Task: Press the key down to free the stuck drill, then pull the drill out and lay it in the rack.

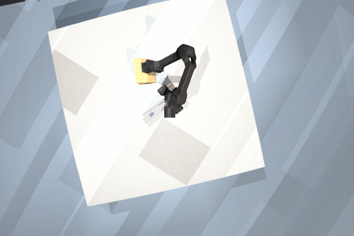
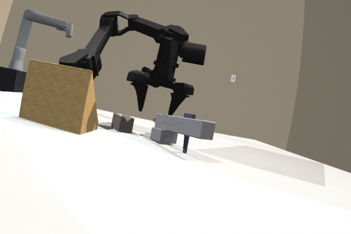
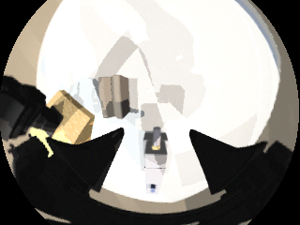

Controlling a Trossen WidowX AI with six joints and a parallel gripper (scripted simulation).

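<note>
My gripper tip is now 40 mm short of the drill, 60 mm to the left of it and 10 mm above it. From my gripper tip the other things lie so: key (80 mm ahead, 130 mm to the right, 10 mm below); then rack block (80 mm behind, 40 mm below); then grey housing (70 mm ahead, 110 mm to the right, 20 mm below).
</note>
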